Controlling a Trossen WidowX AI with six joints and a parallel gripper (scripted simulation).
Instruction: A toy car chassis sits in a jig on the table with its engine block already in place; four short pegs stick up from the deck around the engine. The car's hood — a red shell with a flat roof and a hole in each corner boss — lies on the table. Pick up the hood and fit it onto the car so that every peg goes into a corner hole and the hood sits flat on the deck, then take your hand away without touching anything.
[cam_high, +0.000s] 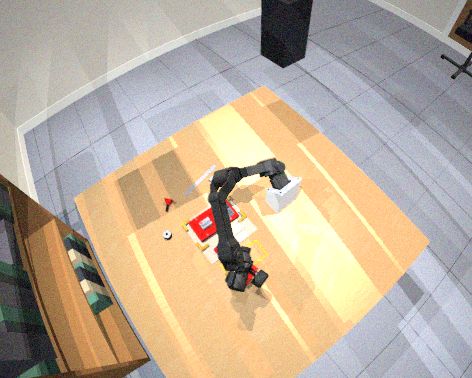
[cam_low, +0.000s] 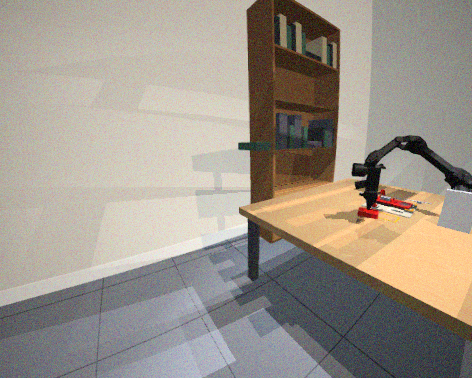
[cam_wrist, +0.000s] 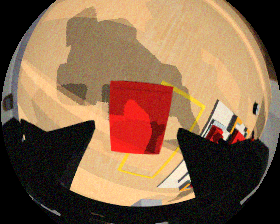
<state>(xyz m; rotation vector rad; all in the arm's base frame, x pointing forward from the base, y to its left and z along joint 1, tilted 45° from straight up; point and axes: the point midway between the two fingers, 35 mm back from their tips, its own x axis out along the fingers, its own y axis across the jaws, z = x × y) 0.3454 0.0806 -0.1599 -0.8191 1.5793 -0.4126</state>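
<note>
My gripper tip is now 3 cm above the red hood. Also, from my gripper tip: grey engine block: 1 cm behind, 27 cm to the right, 2 cm below; grey bar: 13 cm behind, 49 cm to the right, 4 cm below.
</note>
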